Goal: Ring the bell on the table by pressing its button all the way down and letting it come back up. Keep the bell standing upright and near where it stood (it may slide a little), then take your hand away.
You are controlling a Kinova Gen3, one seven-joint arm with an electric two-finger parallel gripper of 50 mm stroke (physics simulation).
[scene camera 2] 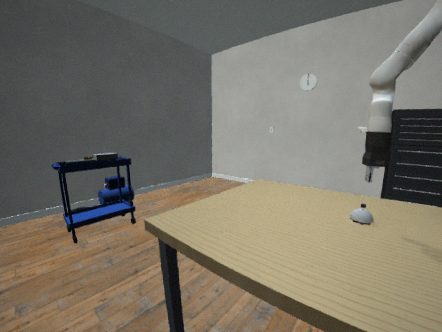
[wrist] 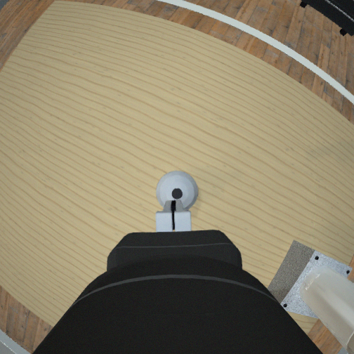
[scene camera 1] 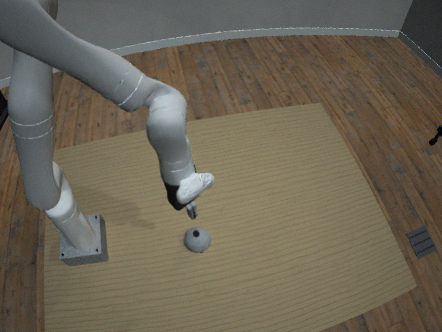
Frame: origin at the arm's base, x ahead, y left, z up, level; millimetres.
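Seen in the pictures: gripper, fingertip midpoint: (scene camera 2: 367,181) (scene camera 1: 192,215); arm's base at its link origin: (scene camera 1: 83,237).
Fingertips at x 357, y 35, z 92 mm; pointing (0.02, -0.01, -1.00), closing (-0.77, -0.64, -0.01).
Note:
Offsets run from my fingertips to a thing's top centre. Level surfaces: height alone.
A grey domed bell {dx +4, dy -11, dz -94 mm} (scene camera 1: 198,242) (scene camera 2: 361,216) (wrist: 176,178) stands upright on the wooden table {dz -160 mm} (scene camera 1: 280,200) (scene camera 2: 270,225) (wrist: 125,115). Its dark button {dx +4, dy -11, dz -94 mm} (scene camera 1: 196,233) (scene camera 2: 363,205) (wrist: 177,193) stands up above the dome. My gripper (scene camera 1: 193,217) (scene camera 2: 369,180) (wrist: 173,210) is shut and empty, with its fingers pointing down. In scene camera 2 it hangs above the bell with a clear gap between the fingertips and the button. In the wrist view the fingertips overlap the near edge of the dome, just beside the button.
The arm's metal base block (scene camera 1: 102,239) (wrist: 295,265) stands on the table to the left of the bell in scene camera 1. A blue cart (scene camera 2: 97,214) and a dark drawer cabinet (scene camera 2: 420,137) stand off the table.

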